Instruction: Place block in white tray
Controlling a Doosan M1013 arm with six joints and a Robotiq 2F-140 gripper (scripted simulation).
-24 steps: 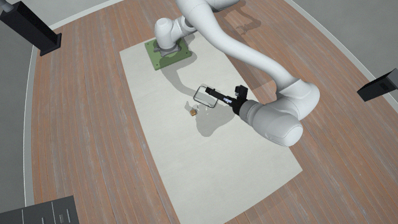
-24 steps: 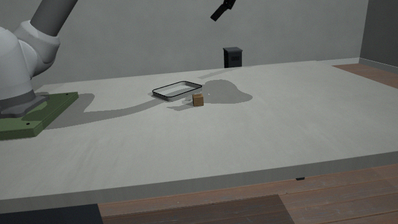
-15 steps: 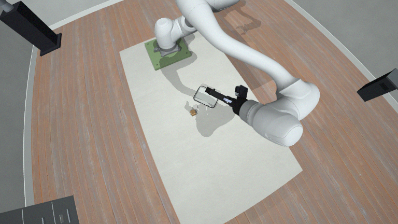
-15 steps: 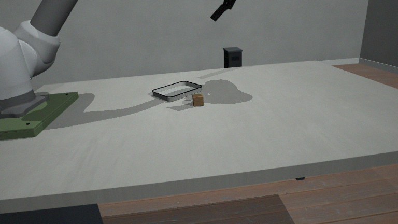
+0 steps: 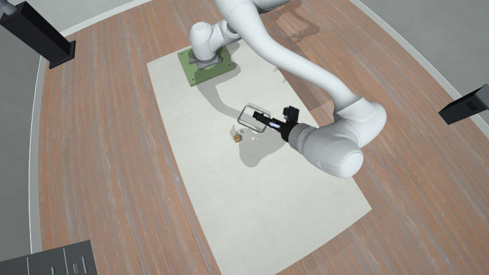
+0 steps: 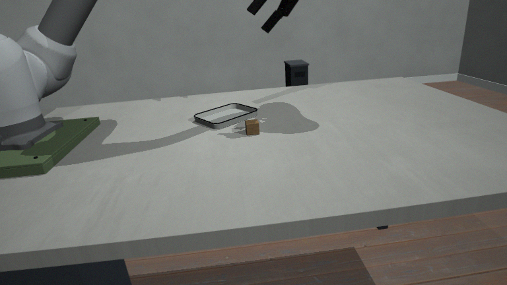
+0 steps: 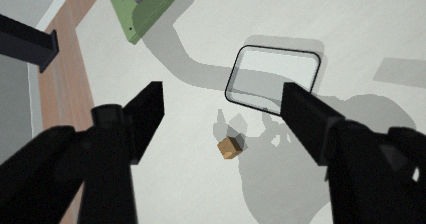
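The wooden block lies 28 cm below my hand, 12 cm to the right of it and 6 cm behind it. From my hand the other things lie so: white tray 28 cm below, 13 cm behind, 2 cm to the left.
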